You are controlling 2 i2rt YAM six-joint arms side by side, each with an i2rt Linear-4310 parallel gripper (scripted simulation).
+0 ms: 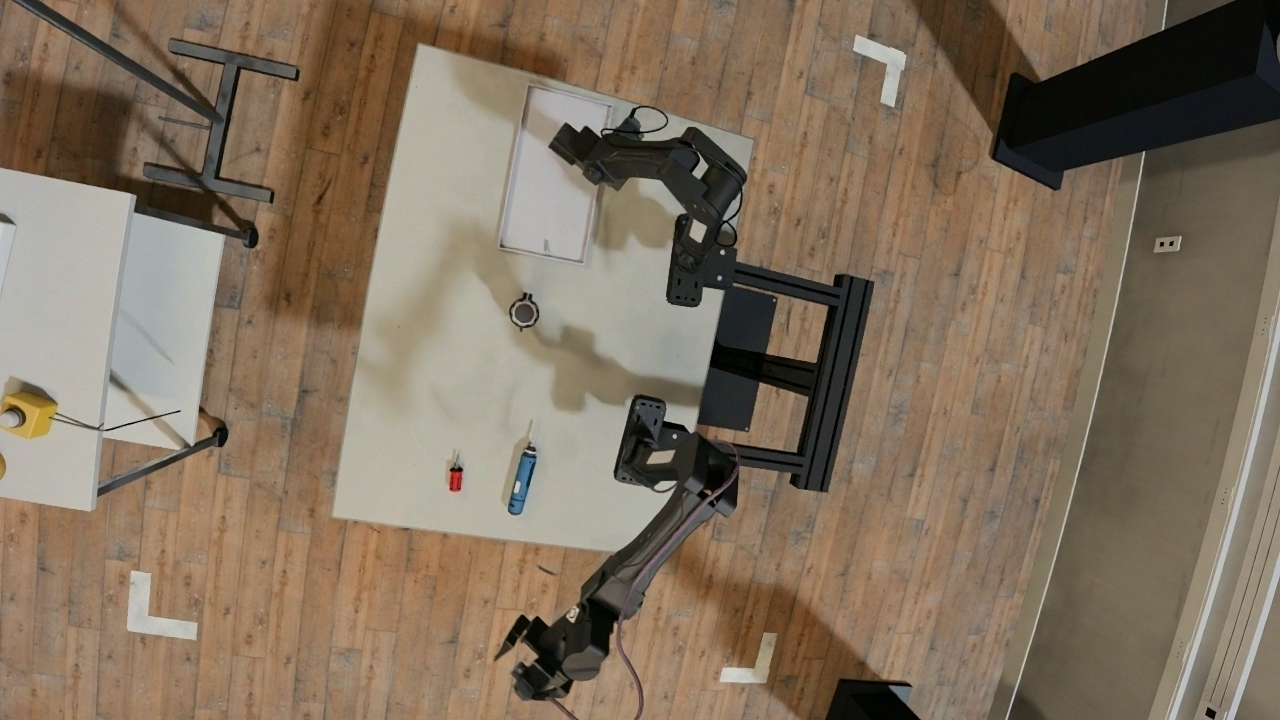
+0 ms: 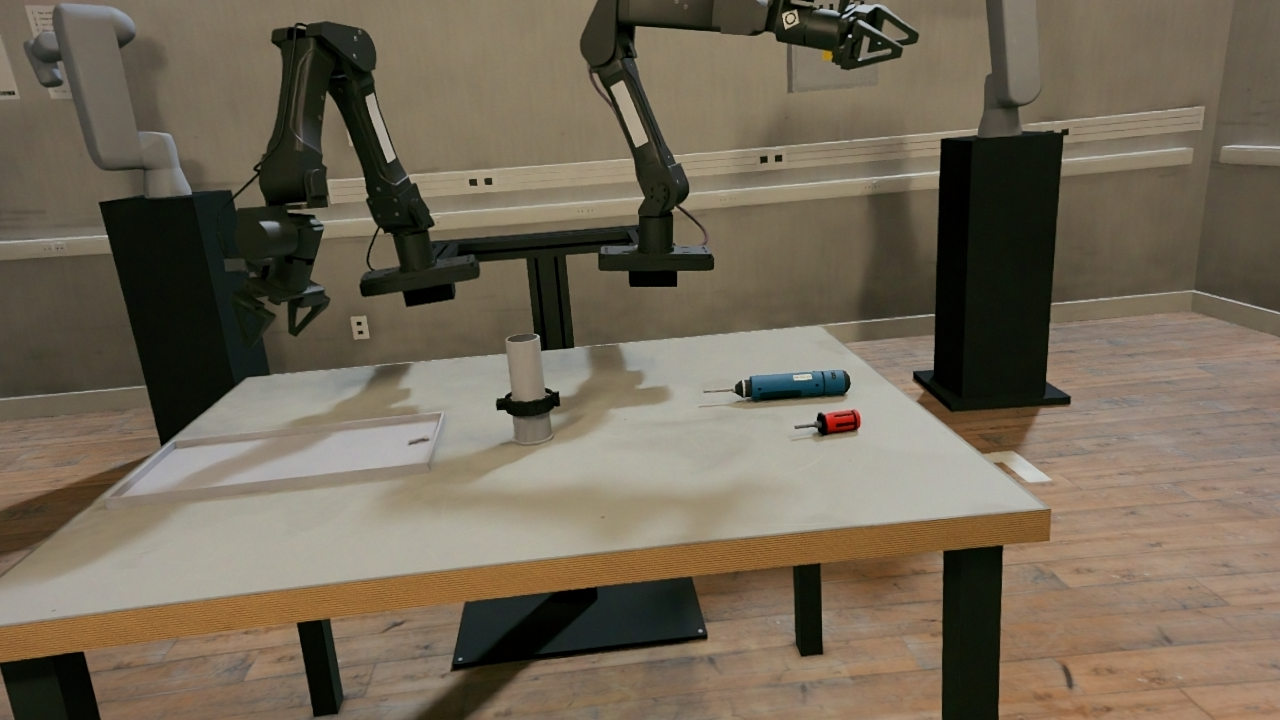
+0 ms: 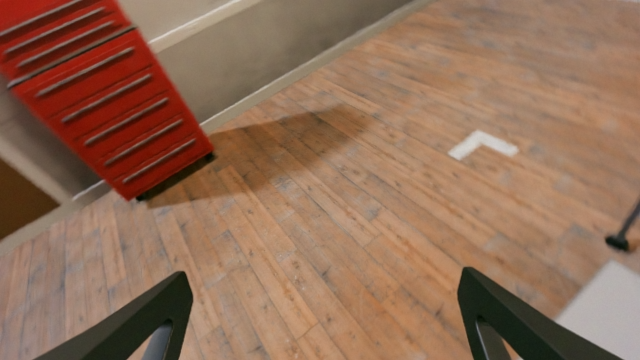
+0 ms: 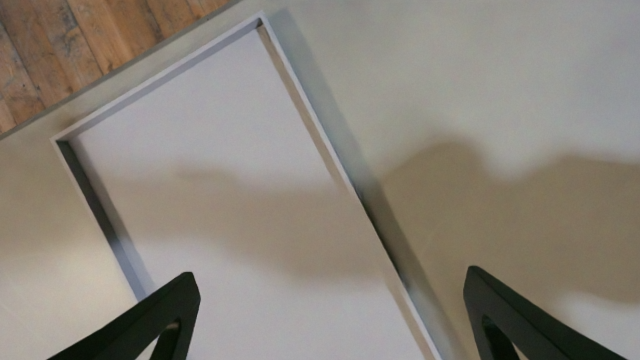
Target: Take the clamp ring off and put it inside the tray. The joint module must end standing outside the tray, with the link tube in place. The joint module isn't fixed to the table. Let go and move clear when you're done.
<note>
In view: my left gripper (image 2: 910, 44), my right gripper (image 2: 270, 340), a pale link tube (image 2: 524, 356), a white tray (image 2: 286, 458), a blue power screwdriver (image 2: 816, 383) and a black clamp ring (image 2: 535, 407).
The white tray shows as well in image 1 (image 1: 547, 199) and in image 4 (image 4: 214, 165). The blue power screwdriver also shows in image 1 (image 1: 528, 459). My left gripper is seen too in image 1 (image 1: 515, 678) and in image 3 (image 3: 322, 282). Image 3 misses the pale link tube: it is out of frame. Image 4 misses the pale link tube: it is out of frame.
</note>
